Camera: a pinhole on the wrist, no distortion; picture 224 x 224 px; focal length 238.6 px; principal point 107.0 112.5 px. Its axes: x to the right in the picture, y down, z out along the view. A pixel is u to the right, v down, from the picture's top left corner.
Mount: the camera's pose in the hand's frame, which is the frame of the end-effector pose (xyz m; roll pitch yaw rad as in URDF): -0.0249 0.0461 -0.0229 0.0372 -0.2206 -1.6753
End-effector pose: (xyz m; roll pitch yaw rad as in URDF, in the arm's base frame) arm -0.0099 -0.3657 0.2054 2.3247 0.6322 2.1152
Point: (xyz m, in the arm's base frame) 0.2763 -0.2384 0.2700
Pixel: outside the picture
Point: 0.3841 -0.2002 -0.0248
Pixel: 115 171
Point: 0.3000 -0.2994 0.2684
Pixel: 36 25
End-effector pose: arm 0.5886 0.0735 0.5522 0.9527 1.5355 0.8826
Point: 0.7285 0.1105 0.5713
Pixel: 157 136
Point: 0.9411 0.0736 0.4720
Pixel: 169 198
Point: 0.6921 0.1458 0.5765
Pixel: 94 124
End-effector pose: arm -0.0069 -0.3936 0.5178 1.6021 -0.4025 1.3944
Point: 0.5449 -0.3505 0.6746
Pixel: 125 211
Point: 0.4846 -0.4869 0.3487
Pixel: outside the picture
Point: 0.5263 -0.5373 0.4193
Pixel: 209 101
